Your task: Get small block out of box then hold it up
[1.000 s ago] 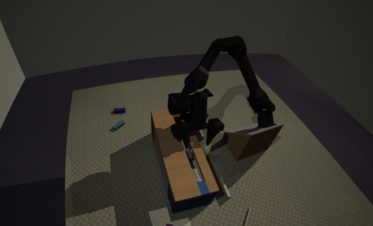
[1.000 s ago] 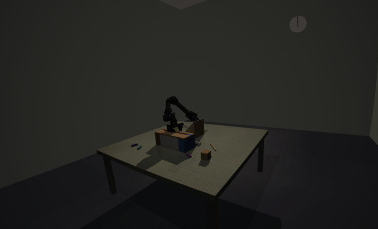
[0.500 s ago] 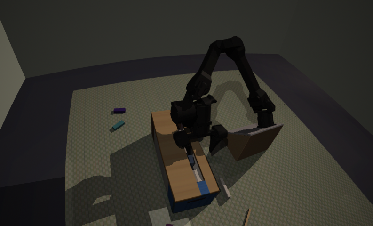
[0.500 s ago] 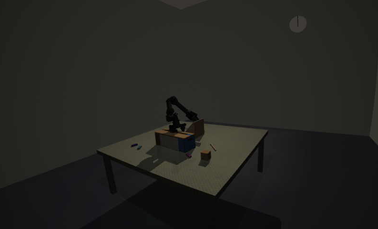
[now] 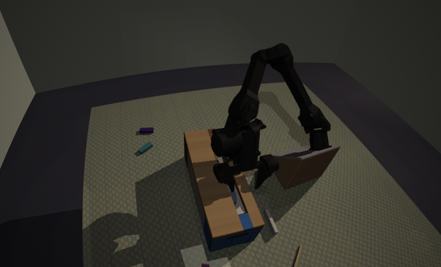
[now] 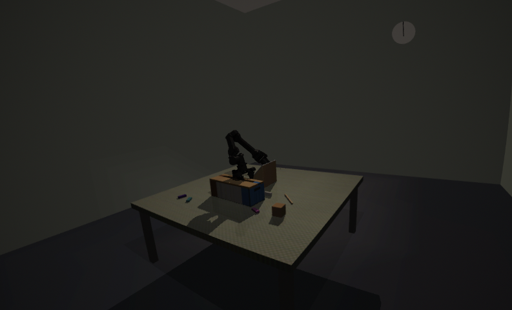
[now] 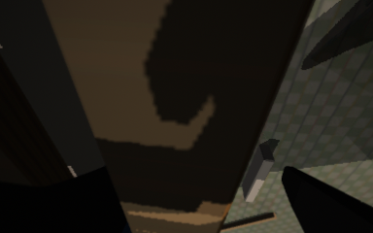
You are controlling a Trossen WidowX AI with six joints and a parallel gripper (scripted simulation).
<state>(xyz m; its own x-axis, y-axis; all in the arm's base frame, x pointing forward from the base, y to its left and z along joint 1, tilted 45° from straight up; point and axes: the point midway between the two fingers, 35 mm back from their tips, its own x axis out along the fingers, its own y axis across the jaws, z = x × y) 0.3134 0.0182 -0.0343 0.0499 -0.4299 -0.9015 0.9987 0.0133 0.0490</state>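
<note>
My gripper tip is 6 cm short of the grey-blue block and 2 cm to the right of it. The rest, counted from my gripper tip: thin wooden stick: 7 cm behind, 28 cm to the left, 8 cm below; then wooden-topped box: 3 cm ahead, 5 cm to the right, 2 cm below; then brown cube: 15 cm ahead, 35 cm to the left, 6 cm below.
</note>
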